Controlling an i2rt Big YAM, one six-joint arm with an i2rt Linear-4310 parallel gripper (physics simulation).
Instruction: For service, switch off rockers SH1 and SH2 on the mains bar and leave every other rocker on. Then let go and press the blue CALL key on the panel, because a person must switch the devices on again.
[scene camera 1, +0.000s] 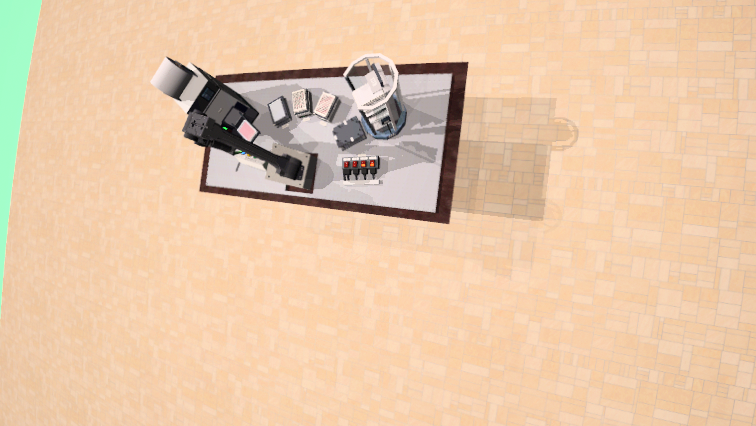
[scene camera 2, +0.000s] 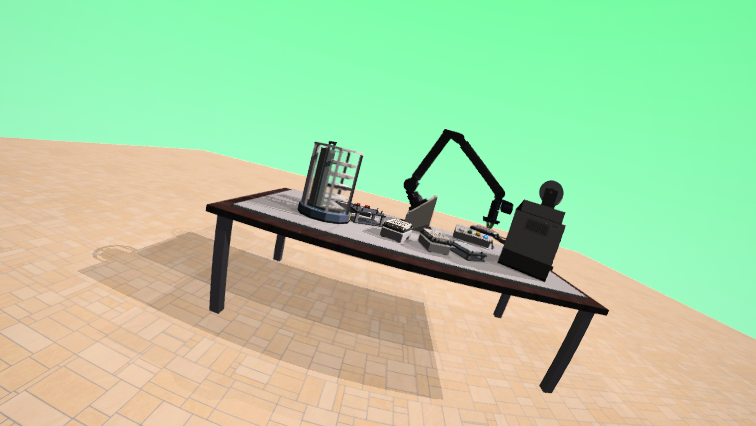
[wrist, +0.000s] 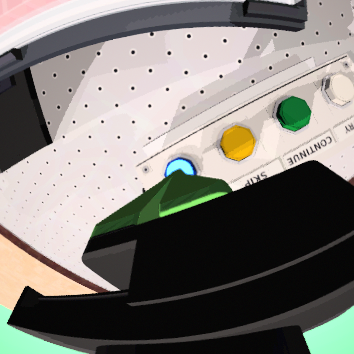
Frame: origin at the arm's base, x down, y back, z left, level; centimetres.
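Seen in the pictures: gripper, fingertip midpoint: (scene camera 1: 242, 152) (scene camera 2: 486, 235) (wrist: 179, 176); arm's base at its link origin: (scene camera 1: 291, 170) (scene camera 2: 418, 205).
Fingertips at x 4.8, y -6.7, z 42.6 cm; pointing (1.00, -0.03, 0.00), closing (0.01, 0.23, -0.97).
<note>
Pixels of each thing's top centre, then the offset from my fingertips to it. "*": a spot on its surface instead.
- key panel at its top centre: (wrist: 286, 162) (scene camera 2: 474, 229) (scene camera 1: 249, 158) dx -0.9, dy +3.3, dz -7.1 cm
- blue key at its top centre: (wrist: 181, 179) dx +0.3, dy +0.4, dz +0.2 cm
- yellow key at its top centre: (wrist: 242, 147) dx +0.0, dy +0.8, dz -4.8 cm
- green key at its top centre: (wrist: 301, 116) dx +0.0, dy +1.3, dz -9.8 cm
- white key at its top centre: (wrist: 348, 91) dx +0.0, dy +1.8, dz -14.8 cm
- mains bar at its top centre: (scene camera 1: 358, 169) (scene camera 2: 354, 201) dx +2.2, dy -1.5, dz -78.8 cm
- dark block at its top centre: (scene camera 2: 368, 207) (scene camera 1: 346, 130) dx -0.1, dy -21.3, dz -67.6 cm
- tall round rack at a spot on its surface: (scene camera 2: 323, 213) * dx +3.9, dy -45.7, dz -82.1 cm
The key panel (wrist: 267, 151) (scene camera 2: 472, 234) lies flat on the perforated table top, with a blue key (wrist: 180, 166), a yellow key (wrist: 237, 142), a green key (wrist: 293, 113) and a white key (wrist: 339, 89) in a row. My gripper (wrist: 179, 176) (scene camera 2: 489, 222) is shut and empty. Its green fingertip points down at the blue key and covers that key's near edge. I cannot tell whether it touches. The mains bar (scene camera 1: 359, 166) (scene camera 2: 368, 214) with its row of rockers lies near the table's middle, far from the gripper. All its rockers look red from above.
A big black box with a roll on top (scene camera 2: 531, 241) (scene camera 1: 222, 103) stands close beside the panel. Three small trays (scene camera 1: 301, 101) (scene camera 1: 326, 105) (scene camera 1: 278, 110), a dark block (scene camera 1: 348, 132) and a tall round rack (scene camera 2: 323, 213) stand further along. The table edge (scene camera 1: 454, 132) is dark brown.
</note>
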